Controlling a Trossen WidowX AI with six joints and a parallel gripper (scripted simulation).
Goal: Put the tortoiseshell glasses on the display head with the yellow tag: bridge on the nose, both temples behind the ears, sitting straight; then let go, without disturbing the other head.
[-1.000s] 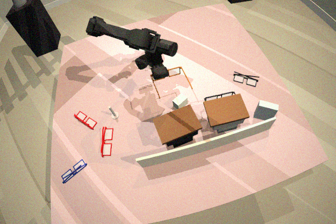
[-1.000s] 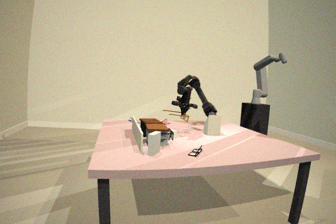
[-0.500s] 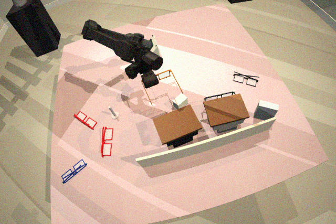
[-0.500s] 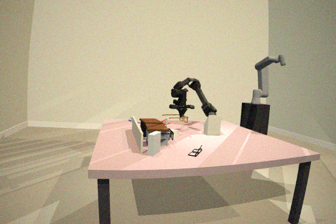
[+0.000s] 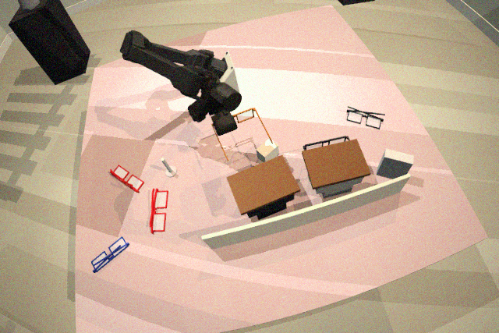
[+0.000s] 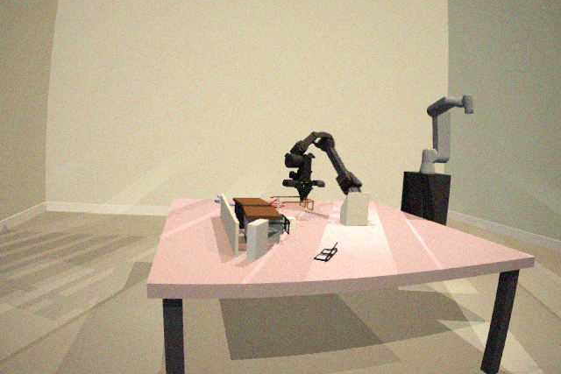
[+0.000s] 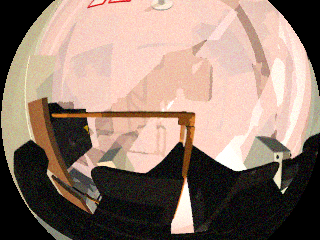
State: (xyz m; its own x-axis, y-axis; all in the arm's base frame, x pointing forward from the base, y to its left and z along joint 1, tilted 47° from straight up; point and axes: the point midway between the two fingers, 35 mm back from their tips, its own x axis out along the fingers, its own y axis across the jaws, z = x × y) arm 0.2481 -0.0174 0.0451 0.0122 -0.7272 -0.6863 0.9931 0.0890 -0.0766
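Now: the pale tag block 100 mm ahead of my gripper tip, 110 mm to the left of it and 70 mm below it. Also, from my gripper tip: white peg (60 mm ahead, 220 mm to the right, 70 mm below); long white wall (360 mm ahead, 170 mm to the left, 40 mm below); grey block (290 mm ahead, 470 mm to the left, 40 mm below).
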